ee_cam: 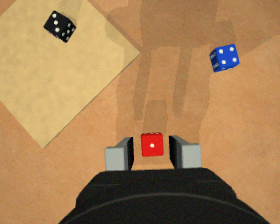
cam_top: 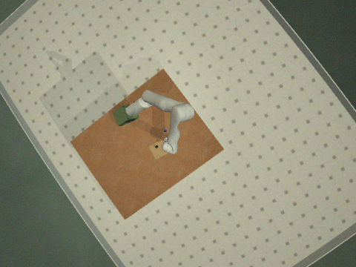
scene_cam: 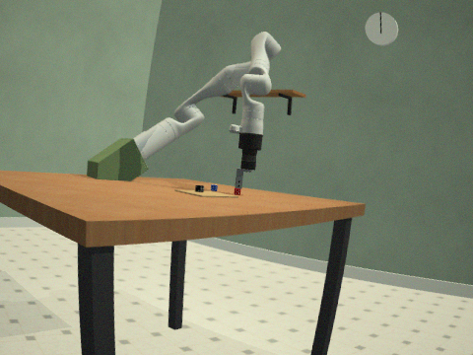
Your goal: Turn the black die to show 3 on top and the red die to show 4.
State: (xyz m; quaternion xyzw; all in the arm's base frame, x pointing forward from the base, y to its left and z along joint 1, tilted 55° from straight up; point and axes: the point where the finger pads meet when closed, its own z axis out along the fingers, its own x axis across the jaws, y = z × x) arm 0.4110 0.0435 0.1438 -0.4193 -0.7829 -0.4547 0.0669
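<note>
The red die lies 30 mm below my hand. From my hand the other things lie so: tan mat 140 mm to the right, 40 mm below; blue die 110 mm behind, 30 mm below; black die 140 mm to the right, 30 mm behind, 20 mm below.
</note>
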